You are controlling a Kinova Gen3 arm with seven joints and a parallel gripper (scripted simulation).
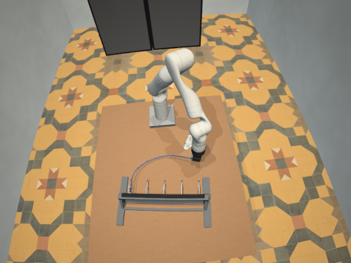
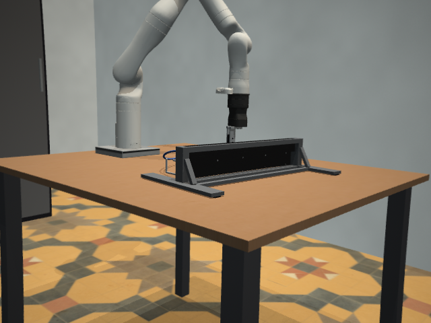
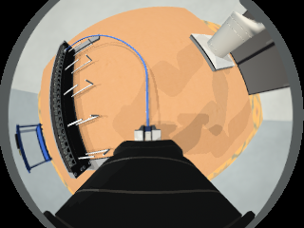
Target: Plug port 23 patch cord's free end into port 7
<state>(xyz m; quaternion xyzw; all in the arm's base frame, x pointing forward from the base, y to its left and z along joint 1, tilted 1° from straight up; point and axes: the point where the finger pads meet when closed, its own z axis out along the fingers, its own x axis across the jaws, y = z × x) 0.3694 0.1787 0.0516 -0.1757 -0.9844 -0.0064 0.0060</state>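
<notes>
Now: hand 10 mm to the right of the patch cord plug and 10 mm above it.
</notes>
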